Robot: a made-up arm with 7 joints. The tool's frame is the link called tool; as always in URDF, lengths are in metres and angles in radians. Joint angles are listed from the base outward.
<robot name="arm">
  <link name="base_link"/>
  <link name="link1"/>
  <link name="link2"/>
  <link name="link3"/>
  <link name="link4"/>
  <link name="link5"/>
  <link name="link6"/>
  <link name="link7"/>
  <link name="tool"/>
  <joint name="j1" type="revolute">
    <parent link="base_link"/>
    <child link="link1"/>
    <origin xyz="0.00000 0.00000 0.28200" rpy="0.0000 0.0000 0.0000"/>
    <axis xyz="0 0 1"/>
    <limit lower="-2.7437" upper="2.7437"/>
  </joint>
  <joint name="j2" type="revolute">
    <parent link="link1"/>
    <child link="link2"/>
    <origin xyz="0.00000 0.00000 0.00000" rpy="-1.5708 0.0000 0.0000"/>
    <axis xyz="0 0 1"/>
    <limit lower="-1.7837" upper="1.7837"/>
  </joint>
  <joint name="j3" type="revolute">
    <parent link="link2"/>
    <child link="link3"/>
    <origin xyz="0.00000 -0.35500 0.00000" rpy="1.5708 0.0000 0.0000"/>
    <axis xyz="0 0 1"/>
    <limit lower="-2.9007" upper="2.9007"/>
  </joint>
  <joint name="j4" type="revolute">
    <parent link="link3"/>
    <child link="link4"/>
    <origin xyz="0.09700 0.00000 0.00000" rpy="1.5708 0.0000 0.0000"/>
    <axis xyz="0 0 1"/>
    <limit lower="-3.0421" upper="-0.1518"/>
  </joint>
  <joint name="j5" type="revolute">
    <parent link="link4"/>
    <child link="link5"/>
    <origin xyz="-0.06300 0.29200 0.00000" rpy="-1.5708 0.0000 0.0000"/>
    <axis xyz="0 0 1"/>
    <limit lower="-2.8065" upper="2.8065"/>
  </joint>
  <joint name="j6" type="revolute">
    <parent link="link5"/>
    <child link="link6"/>
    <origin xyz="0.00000 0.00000 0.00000" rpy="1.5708 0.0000 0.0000"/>
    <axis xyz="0 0 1"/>
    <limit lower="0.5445" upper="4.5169"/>
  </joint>
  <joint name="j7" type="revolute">
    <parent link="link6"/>
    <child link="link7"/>
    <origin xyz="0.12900 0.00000 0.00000" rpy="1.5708 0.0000 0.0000"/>
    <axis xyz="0 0 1"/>
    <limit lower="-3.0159" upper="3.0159"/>
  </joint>
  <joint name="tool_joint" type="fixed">
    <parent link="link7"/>
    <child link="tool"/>
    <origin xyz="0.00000 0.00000 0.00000" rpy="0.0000 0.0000 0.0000"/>
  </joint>
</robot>
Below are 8 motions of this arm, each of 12 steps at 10 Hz.
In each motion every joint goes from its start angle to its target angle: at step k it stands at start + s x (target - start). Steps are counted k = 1, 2, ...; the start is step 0. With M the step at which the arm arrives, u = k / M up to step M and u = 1 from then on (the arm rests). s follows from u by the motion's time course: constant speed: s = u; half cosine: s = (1 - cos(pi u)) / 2; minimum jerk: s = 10 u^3 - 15 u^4 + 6 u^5.
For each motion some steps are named. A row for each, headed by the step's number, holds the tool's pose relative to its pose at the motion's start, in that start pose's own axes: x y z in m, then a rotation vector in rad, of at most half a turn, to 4 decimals.
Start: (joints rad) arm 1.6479 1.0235 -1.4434 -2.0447 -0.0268 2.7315 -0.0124
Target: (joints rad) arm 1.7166 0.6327 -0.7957 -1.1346 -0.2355 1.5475 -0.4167
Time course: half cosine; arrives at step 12
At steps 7, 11, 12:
7: 0.0801 -0.0763 -0.2125 0.2996 0.0214 -0.5238
11: 0.0568 -0.0378 -0.3662 0.4117 0.1005 -0.7644
12: 0.0544 -0.0342 -0.3732 0.4168 0.1051 -0.7748

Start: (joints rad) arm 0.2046 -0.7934 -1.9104 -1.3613 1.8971 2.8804 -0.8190
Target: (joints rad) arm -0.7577 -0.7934 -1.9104 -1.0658 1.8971 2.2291 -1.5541
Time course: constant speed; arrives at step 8
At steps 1, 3, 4, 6, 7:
1: 0.0559 -0.0313 -0.0396 0.1151 0.0810 -0.1250
3: 0.1506 -0.0972 -0.1444 0.3118 0.2670 -0.4135
4: 0.1868 -0.1310 -0.2085 0.3908 0.3700 -0.5747
6: 0.2304 -0.1971 -0.3547 0.5047 0.5901 -0.9258
7: 0.2361 -0.2284 -0.4342 0.5375 0.7044 -1.1137

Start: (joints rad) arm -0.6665 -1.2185 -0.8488 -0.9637 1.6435 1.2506 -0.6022
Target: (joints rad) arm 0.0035 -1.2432 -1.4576 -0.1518 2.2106 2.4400 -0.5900
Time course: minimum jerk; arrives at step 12
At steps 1, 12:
1: 0.0001 -0.0004 -0.0030 -0.0027 0.0088 -0.0030
12: -0.2248 -0.0162 -0.3746 -0.3949 1.5181 -0.2567

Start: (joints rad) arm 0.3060 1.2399 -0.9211 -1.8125 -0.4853 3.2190 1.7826
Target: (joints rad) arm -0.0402 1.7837 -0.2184 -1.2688 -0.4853 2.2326 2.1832
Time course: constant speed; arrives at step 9
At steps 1, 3, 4, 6, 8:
1: -0.0393 -0.0023 0.0359 -0.0980 -0.0354 0.0090
3: -0.1216 0.0054 0.1006 -0.2985 -0.0992 0.0336
4: -0.1636 0.0145 0.1284 -0.4012 -0.1279 0.0484
6: -0.2469 0.0403 0.1731 -0.6116 -0.1795 0.0810
8: -0.3263 0.0725 0.2024 -0.8296 -0.2238 0.1142

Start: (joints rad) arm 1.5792 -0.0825 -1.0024 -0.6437 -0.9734 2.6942 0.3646
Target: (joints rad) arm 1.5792 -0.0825 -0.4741 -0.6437 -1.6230 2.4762 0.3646
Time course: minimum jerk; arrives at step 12
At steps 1, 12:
1: 0.0002 -0.0006 -0.0002 0.0004 0.0001 -0.0014
12: 0.0524 -0.0979 -0.0727 -0.0109 0.0970 -0.2322

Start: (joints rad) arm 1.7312 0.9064 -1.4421 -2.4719 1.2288 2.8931 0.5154
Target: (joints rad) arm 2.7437 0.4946 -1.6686 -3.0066 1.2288 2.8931 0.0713
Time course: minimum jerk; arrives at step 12
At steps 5, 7, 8, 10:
5: -0.0397 0.0465 -0.0512 0.0497 -0.1828 -0.2548
7: -0.0671 0.0955 -0.0747 0.0716 -0.3465 -0.5204
8: -0.0776 0.1182 -0.0798 0.0747 -0.4170 -0.6521
10: -0.0893 0.1476 -0.0825 0.0721 -0.5024 -0.8320

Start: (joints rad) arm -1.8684 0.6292 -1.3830 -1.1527 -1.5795 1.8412 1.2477
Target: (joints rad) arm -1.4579 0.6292 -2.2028 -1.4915 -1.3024 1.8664 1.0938
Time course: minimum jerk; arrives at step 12
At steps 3, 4, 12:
3: -0.0019 0.0107 0.0183 -0.0376 -0.0215 -0.0241
4: -0.0038 0.0234 0.0380 -0.0766 -0.0478 -0.0462
12: -0.0325 0.1684 0.1980 -0.3488 -0.3702 -0.1244

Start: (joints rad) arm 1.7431 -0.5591 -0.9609 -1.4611 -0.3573 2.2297 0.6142
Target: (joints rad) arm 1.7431 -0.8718 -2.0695 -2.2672 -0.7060 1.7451 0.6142
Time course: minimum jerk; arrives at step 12
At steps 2, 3, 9, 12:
2: 0.0037 0.0200 0.0156 -0.0493 -0.0294 0.0192
3: 0.0081 0.0605 0.0447 -0.1405 -0.0900 0.0580
9: -0.2519 0.5477 0.2474 -0.7810 -1.1604 0.5605
12: -0.3210 0.5831 0.2502 -0.7928 -1.3368 0.6143

